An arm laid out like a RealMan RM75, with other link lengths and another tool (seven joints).
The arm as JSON. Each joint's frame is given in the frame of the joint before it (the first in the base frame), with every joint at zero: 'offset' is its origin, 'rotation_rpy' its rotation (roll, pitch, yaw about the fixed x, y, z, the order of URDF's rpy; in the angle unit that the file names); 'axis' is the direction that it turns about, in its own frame. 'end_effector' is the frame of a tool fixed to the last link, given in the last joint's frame.
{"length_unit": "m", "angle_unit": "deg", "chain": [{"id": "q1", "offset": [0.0, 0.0, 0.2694], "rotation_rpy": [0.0, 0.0, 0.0], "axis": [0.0, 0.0, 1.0]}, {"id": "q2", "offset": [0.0, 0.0, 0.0], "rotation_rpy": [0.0, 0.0, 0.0], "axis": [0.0, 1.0, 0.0]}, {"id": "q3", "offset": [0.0, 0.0, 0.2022], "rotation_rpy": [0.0, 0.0, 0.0], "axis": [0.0, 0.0, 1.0]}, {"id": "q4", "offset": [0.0, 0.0, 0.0], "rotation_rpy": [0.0, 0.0, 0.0], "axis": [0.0, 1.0, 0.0]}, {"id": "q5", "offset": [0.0, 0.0, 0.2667], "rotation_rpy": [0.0, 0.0, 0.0], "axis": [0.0, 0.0, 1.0]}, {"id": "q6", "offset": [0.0, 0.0, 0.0], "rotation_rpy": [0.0, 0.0, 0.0], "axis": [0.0, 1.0, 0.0]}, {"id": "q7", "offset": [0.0, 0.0, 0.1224], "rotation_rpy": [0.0, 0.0, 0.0], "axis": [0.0, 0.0, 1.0]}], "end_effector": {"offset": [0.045, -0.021, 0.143], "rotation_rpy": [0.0, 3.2, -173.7]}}
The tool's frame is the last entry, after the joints.
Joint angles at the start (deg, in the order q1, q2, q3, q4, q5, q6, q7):
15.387 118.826 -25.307 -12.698 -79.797 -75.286 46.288
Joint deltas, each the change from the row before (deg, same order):
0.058 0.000 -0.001 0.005 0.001 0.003 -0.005
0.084 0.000 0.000 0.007 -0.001 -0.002 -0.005
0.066 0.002 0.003 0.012 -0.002 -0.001 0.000
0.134 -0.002 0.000 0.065 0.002 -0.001 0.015
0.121 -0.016 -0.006 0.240 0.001 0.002 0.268
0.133 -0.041 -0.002 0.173 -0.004 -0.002 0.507
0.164 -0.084 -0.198 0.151 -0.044 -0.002 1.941
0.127 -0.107 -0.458 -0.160 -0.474 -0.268 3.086
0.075 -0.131 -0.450 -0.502 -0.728 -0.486 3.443
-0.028 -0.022 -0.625 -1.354 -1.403 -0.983 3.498
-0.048 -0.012 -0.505 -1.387 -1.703 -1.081 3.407
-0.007 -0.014 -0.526 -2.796 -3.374 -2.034 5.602
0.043 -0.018 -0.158 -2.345 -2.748 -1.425 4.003
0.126 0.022 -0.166 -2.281 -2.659 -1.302 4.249
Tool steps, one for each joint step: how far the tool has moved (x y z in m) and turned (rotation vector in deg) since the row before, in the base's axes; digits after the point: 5 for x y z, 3 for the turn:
-0.00038 0.00040 -0.00003 -0.002 -0.001 0.055
-0.00058 0.00057 -0.00004 -0.003 0.001 0.085
-0.00046 0.00043 -0.00008 -0.005 0.012 0.062
-0.00094 0.00075 -0.00037 -0.029 0.066 0.106
-0.00096 0.00009 -0.00149 -0.154 0.431 -0.044
-0.00103 0.00032 -0.00104 -0.162 0.578 -0.071
-0.00216 0.00001 -0.00242 -0.603 1.805 -0.337
-0.00432 -0.00061 -0.00358 -1.237 2.468 -0.108
-0.00506 -0.00062 -0.00233 -1.371 2.468 0.093
-0.00752 -0.00072 -0.00139 -1.782 1.799 0.972
-0.00748 -0.00178 -0.00201 -2.027 1.611 1.004
-0.01249 -0.00334 -0.00175 -3.625 2.075 1.871
-0.00760 -0.00272 -0.00004 -2.768 0.974 1.199
-0.00713 -0.00318 -0.00065 -2.973 1.114 0.767

